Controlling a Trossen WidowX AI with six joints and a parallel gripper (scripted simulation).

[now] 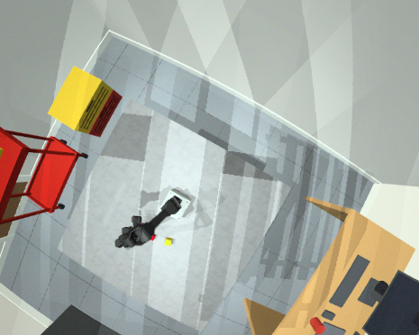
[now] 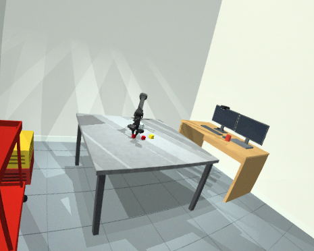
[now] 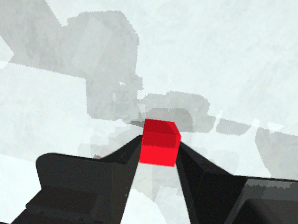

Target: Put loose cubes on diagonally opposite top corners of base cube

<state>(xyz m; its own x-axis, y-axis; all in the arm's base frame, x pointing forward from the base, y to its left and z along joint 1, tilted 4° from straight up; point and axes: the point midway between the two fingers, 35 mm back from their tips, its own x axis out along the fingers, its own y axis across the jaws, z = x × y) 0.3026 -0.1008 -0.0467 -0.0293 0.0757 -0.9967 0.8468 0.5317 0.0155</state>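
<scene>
Now: the yellow cube 220 mm to the left of my gripper tip and 20 mm behind it.
</scene>
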